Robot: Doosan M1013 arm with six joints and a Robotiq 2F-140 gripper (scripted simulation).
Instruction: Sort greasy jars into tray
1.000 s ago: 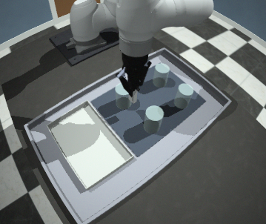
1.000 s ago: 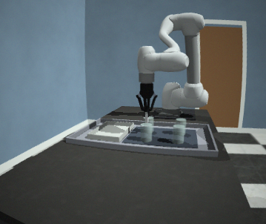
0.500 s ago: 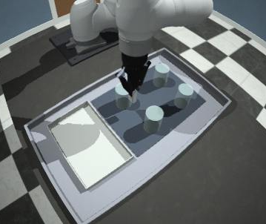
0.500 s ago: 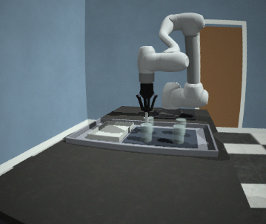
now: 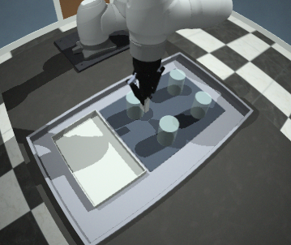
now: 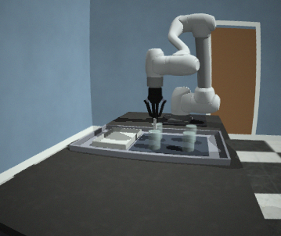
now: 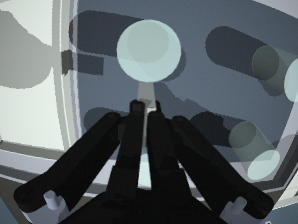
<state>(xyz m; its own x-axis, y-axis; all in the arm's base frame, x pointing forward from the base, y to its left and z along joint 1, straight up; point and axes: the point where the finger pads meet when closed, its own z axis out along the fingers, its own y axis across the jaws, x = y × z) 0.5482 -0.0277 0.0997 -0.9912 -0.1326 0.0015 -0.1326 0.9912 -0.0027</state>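
My gripper is now 3 cm short of the steel table top and 11 cm above it. The rest, counted from my hand: tray 4 cm ahead, 22 cm to the right, 10 cm below; drying mat 10 cm to the left, 11 cm below.
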